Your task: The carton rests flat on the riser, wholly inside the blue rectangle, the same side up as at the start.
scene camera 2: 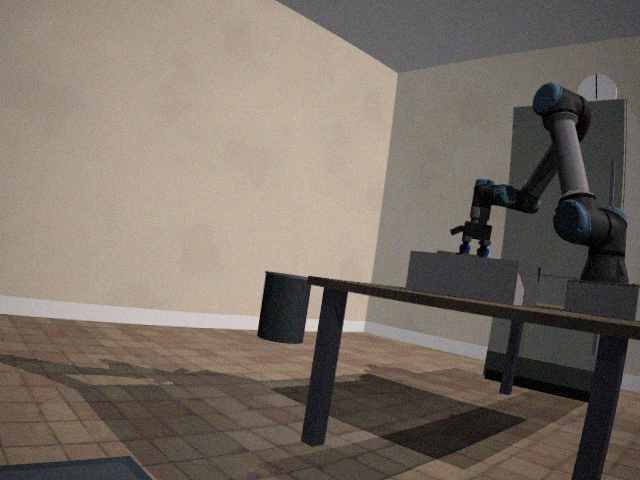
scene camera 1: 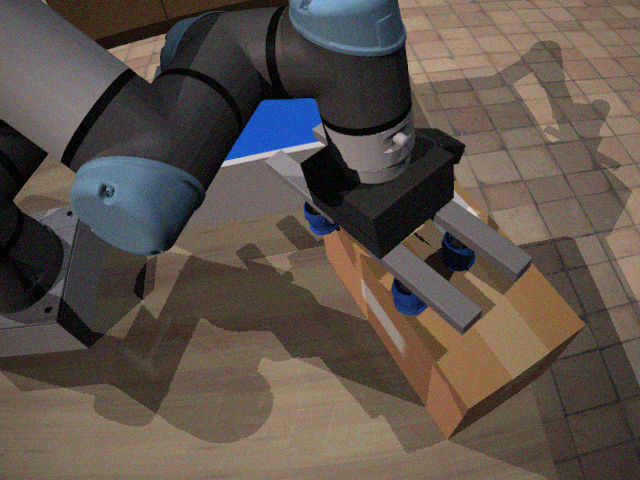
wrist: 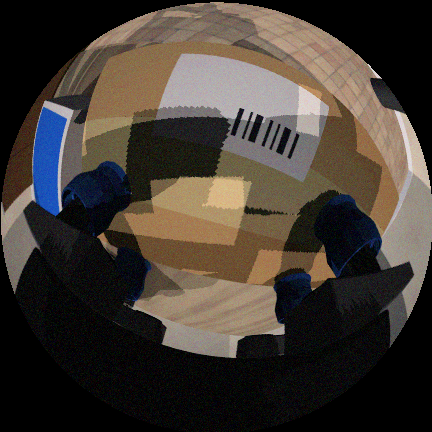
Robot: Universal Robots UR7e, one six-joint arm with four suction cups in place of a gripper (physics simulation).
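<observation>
The brown carton lies flat beside the riser, its white barcode label facing up in the wrist view. My gripper has its four blue suction cups over the carton, very close to its top; whether they touch it I cannot tell. The suction is off, so the gripper is open. The grey riser bears the blue rectangle with a white border. The arm hides part of the rectangle in the first scene view.
The wooden table holds the arm's grey base at the left in the first scene view. The tiled floor lies past the table's edge beside the carton. A dark bin and a tall grey-green cabinet stand beyond the table.
</observation>
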